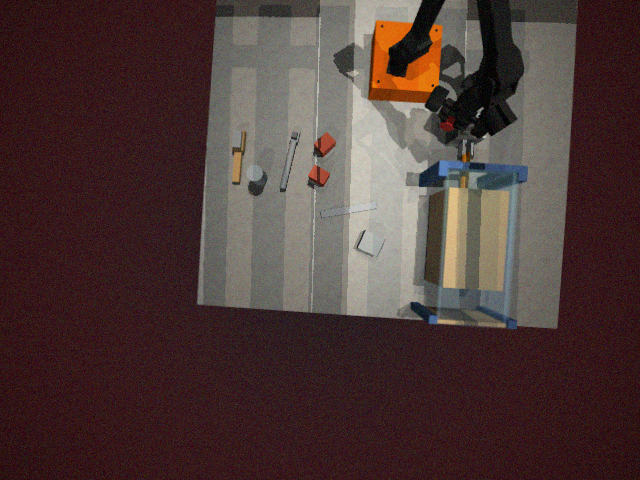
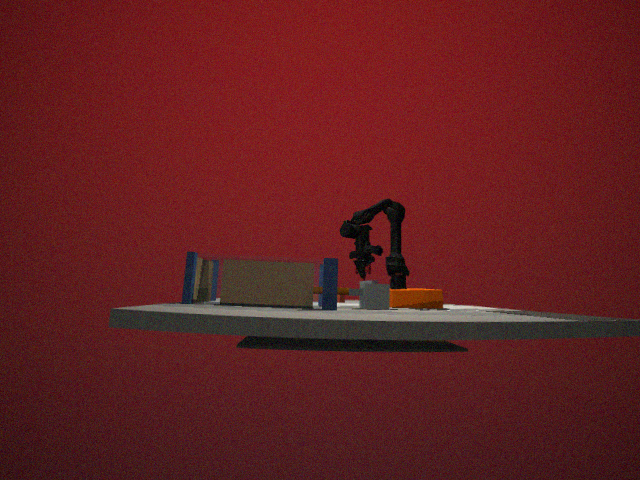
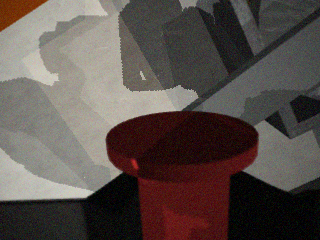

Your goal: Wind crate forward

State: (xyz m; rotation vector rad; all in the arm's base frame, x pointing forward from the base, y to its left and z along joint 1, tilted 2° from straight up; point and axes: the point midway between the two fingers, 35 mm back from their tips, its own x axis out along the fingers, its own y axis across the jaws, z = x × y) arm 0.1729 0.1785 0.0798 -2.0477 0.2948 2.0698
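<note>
My gripper tip is now 4 cm to the right of the grey crank handle, 1 cm past it and 1 cm above it. Round my gripper tip: winch: 8 cm to the left, 8 cm below, 5 cm behind; then red knob: 2 cm above; then blue frame: 12 cm to the left, 12 cm ahead, 1 cm below.
</note>
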